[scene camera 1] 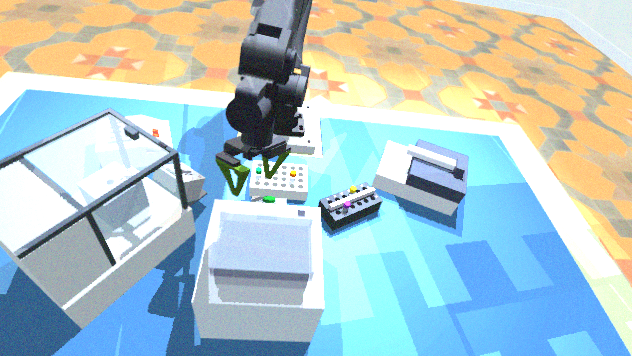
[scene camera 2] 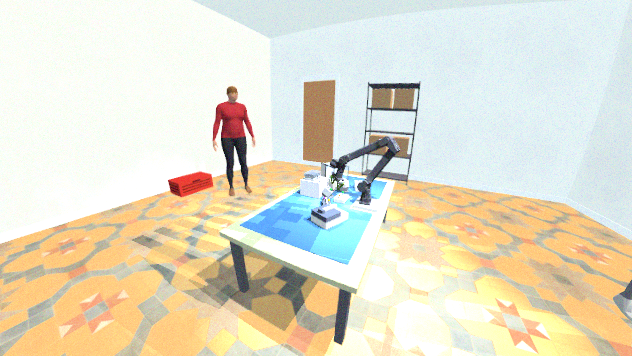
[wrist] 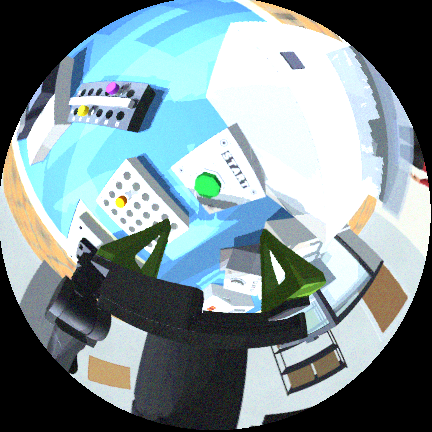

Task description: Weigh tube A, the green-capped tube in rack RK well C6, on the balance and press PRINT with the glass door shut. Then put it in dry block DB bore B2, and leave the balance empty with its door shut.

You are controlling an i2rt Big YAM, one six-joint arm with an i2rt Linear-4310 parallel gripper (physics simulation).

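Frame: origin at the arm's base, x ahead, y left, z up, level; millimetres.
Seen in the pictures: gripper, fingertip midpoint: (scene camera 1: 252,186) (scene camera 2: 334,186) (wrist: 214,228); arm's base, origin of the base link: (scene camera 1: 281,125) (scene camera 2: 365,202).
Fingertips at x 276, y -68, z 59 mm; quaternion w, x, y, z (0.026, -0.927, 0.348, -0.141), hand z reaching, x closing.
Offsets run from my fingertips to a thing's top centre.
The green-capped tube @[75 mm back, 12 mm left, 27 mm down] (scene camera 1: 258,170) stands upright in a corner area of the white rack @[81 mm back, 60 mm left, 51 mm down] (scene camera 1: 280,194) (wrist: 167,199); in the wrist view it does not show, and a finger covers that part of the rack. My gripper (scene camera 1: 253,185) (wrist: 214,228) is open and empty, with its green fingertips above the rack's left end in scene camera 1. The balance (scene camera 1: 165,235) (wrist: 360,245) is the glass-walled case at left; no tube shows inside, and I cannot tell whether its door is shut. A black block @[9 mm back, 215 mm left, 33 mm down] (scene camera 1: 350,220) (wrist: 142,107) with two rows of bores holds yellow- and magenta-capped tubes; its labels are unreadable.
An orange-yellow-capped tube @[70 mm back, 88 mm left, 27 mm down] (scene camera 1: 293,174) (wrist: 121,201) stands in the rack. A START panel with a green button @[21 mm ahead, 34 mm left, 6 mm down] (scene camera 1: 269,199) (wrist: 207,184) lies beside a large white box @[133 mm ahead, 26 mm left, 109 mm up] (scene camera 1: 260,320) (wrist: 270,100). A grey-lidded device @[104 mm back, 406 mm left, 21 mm up] (scene camera 1: 437,172) (scene camera 2: 327,216) stands beyond the black block.
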